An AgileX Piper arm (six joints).
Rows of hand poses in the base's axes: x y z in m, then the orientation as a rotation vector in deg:
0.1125, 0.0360, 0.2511, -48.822, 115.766, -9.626
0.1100, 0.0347, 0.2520, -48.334, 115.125, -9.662
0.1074, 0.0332, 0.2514, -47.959, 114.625, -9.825
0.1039, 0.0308, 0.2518, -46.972, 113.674, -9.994
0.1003, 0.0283, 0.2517, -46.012, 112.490, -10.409
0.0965, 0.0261, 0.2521, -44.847, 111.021, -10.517
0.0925, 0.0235, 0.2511, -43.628, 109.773, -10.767
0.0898, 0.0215, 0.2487, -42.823, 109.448, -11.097
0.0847, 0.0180, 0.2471, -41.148, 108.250, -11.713
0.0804, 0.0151, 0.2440, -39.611, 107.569, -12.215
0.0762, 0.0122, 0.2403, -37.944, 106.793, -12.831
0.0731, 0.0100, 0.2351, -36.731, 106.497, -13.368
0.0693, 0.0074, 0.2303, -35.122, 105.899, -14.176
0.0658, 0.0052, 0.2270, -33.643, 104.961, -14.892
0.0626, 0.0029, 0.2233, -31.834, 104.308, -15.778
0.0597, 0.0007, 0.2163, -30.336, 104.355, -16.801
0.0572, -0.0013, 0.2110, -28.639, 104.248, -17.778
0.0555, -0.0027, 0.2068, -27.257, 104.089, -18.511
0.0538, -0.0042, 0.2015, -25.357, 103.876, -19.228
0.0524, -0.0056, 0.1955, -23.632, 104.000, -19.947
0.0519, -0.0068, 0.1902, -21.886, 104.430, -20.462
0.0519, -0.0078, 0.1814, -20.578, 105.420, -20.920
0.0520, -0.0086, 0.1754, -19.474, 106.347, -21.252
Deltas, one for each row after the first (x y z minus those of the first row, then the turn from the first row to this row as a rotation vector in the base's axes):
-0.0025, -0.0013, 0.0009, 0.310, -0.723, -0.121
-0.0051, -0.0028, 0.0003, 0.457, -1.317, -0.262
-0.0086, -0.0052, 0.0007, 0.959, -2.489, -0.659
-0.0122, -0.0077, 0.0006, 1.316, -3.921, -1.060
-0.0160, -0.0099, 0.0010, 2.028, -5.594, -1.393
-0.0200, -0.0125, 0.0000, 2.628, -7.113, -1.894
-0.0227, -0.0145, -0.0024, 2.825, -7.700, -2.452
-0.0278, -0.0180, -0.0040, 3.367, -9.373, -3.428
-0.0321, -0.0209, -0.0071, 3.836, -10.506, -4.444
-0.0363, -0.0238, -0.0108, 4.296, -11.776, -5.572
-0.0394, -0.0260, -0.0160, 4.520, -12.469, -6.519
-0.0432, -0.0286, -0.0208, 4.777, -13.588, -7.755
-0.0467, -0.0308, -0.0241, 5.091, -14.960, -8.771
-0.0499, -0.0331, -0.0278, 5.379, -16.173, -10.183
-0.0528, -0.0353, -0.0348, 5.303, -16.682, -11.651
-0.0553, -0.0373, -0.0401, 5.369, -17.354, -13.201
-0.0570, -0.0387, -0.0443, 5.476, -17.943, -14.423
-0.0587, -0.0402, -0.0496, 5.831, -18.673, -15.999
-0.0601, -0.0416, -0.0556, 6.044, -19.036, -17.554
-0.0606, -0.0428, -0.0609, 6.362, -19.058, -19.134
-0.0606, -0.0438, -0.0697, 6.428, -18.447, -20.531
-0.0605, -0.0446, -0.0757, 6.504, -17.824, -21.709

